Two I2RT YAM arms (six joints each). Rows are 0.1 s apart.
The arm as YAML. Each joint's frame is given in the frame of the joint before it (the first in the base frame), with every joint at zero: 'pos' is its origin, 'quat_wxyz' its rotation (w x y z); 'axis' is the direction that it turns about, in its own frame. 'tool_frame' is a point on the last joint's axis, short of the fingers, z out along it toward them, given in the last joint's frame.
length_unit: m
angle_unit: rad
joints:
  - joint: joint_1
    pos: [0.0, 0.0, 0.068]
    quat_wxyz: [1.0, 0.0, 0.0, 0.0]
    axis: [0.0, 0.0, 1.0]
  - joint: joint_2
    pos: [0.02, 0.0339, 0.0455]
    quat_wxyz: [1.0, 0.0, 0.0, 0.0]
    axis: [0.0, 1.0, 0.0]
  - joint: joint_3
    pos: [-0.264, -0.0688, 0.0]
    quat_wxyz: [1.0, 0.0, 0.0, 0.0]
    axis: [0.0, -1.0, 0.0]
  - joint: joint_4
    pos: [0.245, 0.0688, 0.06]
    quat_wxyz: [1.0, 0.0, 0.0, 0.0]
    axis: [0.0, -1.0, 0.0]
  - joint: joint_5
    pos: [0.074, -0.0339, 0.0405]
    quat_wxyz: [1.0, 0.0, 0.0, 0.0]
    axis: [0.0, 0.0, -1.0]
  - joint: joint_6
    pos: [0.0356, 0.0, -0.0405]
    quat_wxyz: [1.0, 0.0, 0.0, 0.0]
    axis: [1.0, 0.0, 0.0]
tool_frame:
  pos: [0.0, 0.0, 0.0]
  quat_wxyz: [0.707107, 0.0, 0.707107, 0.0]
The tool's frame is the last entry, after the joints.
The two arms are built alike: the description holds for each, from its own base.
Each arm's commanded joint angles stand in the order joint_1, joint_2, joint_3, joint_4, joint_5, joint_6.
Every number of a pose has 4 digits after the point.
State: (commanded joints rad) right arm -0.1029 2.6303 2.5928 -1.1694 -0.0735 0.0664; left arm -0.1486 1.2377 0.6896 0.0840 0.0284 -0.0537
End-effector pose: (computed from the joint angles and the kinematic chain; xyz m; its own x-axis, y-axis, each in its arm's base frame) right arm 0.5337 -0.0525 0.1911 -0.9225 0.1618 -0.3506 0.1380 0.9861 0.0921; left arm 0.2689 -0.0413 0.2375 -0.4513 0.0133 -0.8923 0.1491 0.9870 -0.0607
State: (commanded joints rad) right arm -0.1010 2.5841 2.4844 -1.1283 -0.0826 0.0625; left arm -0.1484 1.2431 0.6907 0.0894 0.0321 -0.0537
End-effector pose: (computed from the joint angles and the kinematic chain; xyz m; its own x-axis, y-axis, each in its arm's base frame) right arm 0.5282 -0.0506 0.1854 -0.9306 0.1569 -0.3306 0.1313 0.9864 0.0985; left arm 0.2699 -0.0415 0.2370 -0.4505 0.0131 -0.8927 0.1522 0.9864 -0.0623
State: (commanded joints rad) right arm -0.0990 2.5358 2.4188 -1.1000 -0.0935 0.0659; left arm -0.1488 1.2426 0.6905 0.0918 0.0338 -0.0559
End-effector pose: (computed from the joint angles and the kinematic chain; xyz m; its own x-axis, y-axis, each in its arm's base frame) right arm 0.5230 -0.0486 0.1921 -0.9271 0.1580 -0.3399 0.1275 0.9857 0.1102; left arm 0.2699 -0.0417 0.2373 -0.4486 0.0108 -0.8937 0.1533 0.9860 -0.0650
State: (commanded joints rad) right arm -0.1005 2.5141 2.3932 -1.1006 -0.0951 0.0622; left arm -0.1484 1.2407 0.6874 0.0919 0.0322 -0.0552
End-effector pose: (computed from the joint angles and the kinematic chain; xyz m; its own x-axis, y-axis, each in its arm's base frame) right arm 0.5193 -0.0490 0.1957 -0.9289 0.1559 -0.3360 0.1255 0.9859 0.1103; left arm 0.2694 -0.0414 0.2368 -0.4494 0.0114 -0.8933 0.1517 0.9864 -0.0637
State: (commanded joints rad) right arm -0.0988 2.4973 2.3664 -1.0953 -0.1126 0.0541; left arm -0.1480 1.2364 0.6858 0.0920 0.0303 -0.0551
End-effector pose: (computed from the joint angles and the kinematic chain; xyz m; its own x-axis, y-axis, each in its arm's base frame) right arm 0.5166 -0.0472 0.1966 -0.9320 0.1464 -0.3316 0.1108 0.9861 0.1239; left arm 0.2687 -0.0411 0.2373 -0.4468 0.0110 -0.8946 0.1499 0.9867 -0.0628
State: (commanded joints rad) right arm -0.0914 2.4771 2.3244 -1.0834 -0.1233 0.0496; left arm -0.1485 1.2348 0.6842 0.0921 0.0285 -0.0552
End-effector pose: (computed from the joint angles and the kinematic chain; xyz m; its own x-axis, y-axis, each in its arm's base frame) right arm 0.5133 -0.0426 0.1951 -0.9369 0.1353 -0.3223 0.0969 0.9865 0.1323; left arm 0.2683 -0.0412 0.2372 -0.4466 0.0111 -0.8947 0.1488 0.9869 -0.0621
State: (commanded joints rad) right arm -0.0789 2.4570 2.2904 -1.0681 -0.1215 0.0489; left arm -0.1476 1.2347 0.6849 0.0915 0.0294 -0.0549
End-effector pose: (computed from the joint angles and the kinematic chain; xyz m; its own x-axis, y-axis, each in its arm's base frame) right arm 0.5109 -0.0361 0.1958 -0.9381 0.1228 -0.3238 0.0843 0.9879 0.1304; left arm 0.2683 -0.0410 0.2374 -0.4465 0.0109 -0.8947 0.1488 0.9869 -0.0622
